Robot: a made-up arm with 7 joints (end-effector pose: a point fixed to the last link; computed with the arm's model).
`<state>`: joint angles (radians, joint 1 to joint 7).
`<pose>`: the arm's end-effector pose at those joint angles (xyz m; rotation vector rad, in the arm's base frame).
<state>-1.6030 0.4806 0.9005 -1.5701 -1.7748 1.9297 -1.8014</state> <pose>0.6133 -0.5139 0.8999 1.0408 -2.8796 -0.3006</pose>
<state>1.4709 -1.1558 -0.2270 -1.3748 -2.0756 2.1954 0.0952</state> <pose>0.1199 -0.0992 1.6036 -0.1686 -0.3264 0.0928</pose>
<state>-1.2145 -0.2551 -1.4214 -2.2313 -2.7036 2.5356 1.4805</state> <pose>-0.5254 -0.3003 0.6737 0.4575 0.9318 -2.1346</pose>
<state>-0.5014 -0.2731 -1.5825 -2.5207 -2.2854 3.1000 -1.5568</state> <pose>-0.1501 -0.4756 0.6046 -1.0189 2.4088 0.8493</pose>
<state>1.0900 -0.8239 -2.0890 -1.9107 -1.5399 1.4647 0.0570</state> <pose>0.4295 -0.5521 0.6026 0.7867 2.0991 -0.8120</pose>
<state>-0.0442 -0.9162 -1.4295 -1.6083 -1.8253 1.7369 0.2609</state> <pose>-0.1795 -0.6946 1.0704 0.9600 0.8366 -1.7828</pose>
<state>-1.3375 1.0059 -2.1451 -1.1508 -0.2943 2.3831 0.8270</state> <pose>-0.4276 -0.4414 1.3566 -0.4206 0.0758 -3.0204</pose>
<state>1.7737 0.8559 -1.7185 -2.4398 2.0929 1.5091 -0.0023</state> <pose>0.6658 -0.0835 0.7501 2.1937 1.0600 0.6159</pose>
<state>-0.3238 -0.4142 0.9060 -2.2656 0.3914 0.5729 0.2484</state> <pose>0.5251 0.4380 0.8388 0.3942 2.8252 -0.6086</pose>
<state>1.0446 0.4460 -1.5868 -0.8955 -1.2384 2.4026 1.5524</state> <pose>0.6335 0.0746 1.3900 0.0472 -0.6623 -0.3141</pose>
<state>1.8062 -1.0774 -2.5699 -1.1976 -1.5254 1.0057 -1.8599</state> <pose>0.5046 -0.6634 0.5924 -0.5163 -2.6344 -1.0921</pose>
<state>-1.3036 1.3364 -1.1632 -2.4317 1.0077 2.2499 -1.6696</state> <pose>-0.6020 0.0290 0.5459 2.3039 0.9608 -0.8252</pose>
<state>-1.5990 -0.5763 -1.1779 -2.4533 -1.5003 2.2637 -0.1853</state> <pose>-0.5146 -0.2880 0.7736 1.5668 1.1730 -1.5537</pose>
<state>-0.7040 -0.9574 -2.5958 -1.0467 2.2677 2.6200 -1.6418</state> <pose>-0.7644 0.3324 0.7230 -0.4782 -1.5873 -1.8855</pose>
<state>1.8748 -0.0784 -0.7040 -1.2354 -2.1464 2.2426 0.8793</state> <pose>0.2564 0.6071 1.3173 -0.4741 -0.3935 0.5315</pose>
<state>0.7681 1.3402 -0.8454 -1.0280 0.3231 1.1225 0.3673</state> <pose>0.7780 0.2238 0.5336 0.4320 1.9909 -0.9804</pose>
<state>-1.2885 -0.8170 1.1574 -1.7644 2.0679 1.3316 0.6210</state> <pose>0.7021 0.2037 1.2082 2.0960 1.4859 0.8471</pose>
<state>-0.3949 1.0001 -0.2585 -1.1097 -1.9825 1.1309 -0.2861</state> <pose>0.6715 -0.4260 0.6218 -0.7460 2.1239 -1.9951</pose>
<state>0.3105 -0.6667 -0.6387 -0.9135 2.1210 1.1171 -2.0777</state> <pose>-0.0017 -0.2700 1.6446 -1.6168 -1.2617 1.6217</pose>
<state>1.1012 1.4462 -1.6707 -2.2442 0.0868 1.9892 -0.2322</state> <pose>0.5772 -0.3800 0.8300 0.1199 1.6169 -1.3203</pose>
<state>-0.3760 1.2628 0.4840 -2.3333 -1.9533 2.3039 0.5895</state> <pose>0.0847 0.3487 0.2410 -0.5669 2.0779 0.9327</pose>
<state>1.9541 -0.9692 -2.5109 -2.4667 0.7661 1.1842 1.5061</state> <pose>0.4256 0.0987 0.2774 -0.9588 -1.3525 1.0464</pose>
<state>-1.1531 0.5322 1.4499 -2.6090 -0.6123 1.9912 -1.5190</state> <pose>0.4917 0.3685 0.5351 1.1799 -1.9255 -2.0408</pose>
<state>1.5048 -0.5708 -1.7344 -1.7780 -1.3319 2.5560 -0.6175</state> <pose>0.7112 -0.1986 0.9451 -0.7241 1.2881 0.3249</pose>
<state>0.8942 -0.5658 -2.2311 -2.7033 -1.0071 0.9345 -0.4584</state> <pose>0.2389 -0.2640 0.3716 -1.2145 -2.4024 -0.4506</pose>
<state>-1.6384 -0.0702 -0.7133 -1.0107 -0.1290 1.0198 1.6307</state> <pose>-0.3836 -0.3805 1.4638 -1.3009 1.6778 1.8226</pose>
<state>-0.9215 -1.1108 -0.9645 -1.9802 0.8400 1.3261 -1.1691</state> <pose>-0.3923 -0.4307 1.2255 0.3633 -0.0103 0.6229</pose>
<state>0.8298 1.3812 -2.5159 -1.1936 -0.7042 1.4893 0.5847</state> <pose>0.5869 0.0449 1.4034 -0.3455 -0.4880 -2.0171</pose>
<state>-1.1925 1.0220 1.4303 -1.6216 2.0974 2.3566 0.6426</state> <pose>0.8052 -0.0061 0.8190 -2.0040 -0.0405 -0.2930</pose>
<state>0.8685 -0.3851 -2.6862 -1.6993 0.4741 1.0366 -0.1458</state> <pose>-0.1793 -0.7469 0.7882 2.5762 0.4428 0.1728</pose>
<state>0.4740 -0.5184 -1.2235 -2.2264 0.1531 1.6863 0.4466</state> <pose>0.5432 -0.4262 0.8815 2.0829 1.1640 -0.1362</pose>
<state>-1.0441 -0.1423 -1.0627 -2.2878 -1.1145 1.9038 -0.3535</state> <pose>-0.2911 -0.5579 0.7301 1.6475 1.7617 -1.0945</pose>
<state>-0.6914 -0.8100 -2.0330 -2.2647 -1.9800 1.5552 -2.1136</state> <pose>-0.5000 -0.3773 0.5117 1.1885 2.0003 1.3729</pose>
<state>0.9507 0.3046 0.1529 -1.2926 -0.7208 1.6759 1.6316</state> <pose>0.3392 0.7747 1.0687 0.8233 0.7442 0.0524</pose>
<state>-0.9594 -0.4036 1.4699 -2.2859 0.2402 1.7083 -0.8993</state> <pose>0.6197 0.3526 0.7291 -0.3330 2.3781 0.8657</pose>
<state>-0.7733 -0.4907 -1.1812 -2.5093 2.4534 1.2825 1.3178</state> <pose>-0.1885 -0.6099 0.6992 -1.6052 0.7471 -1.6552</pose>
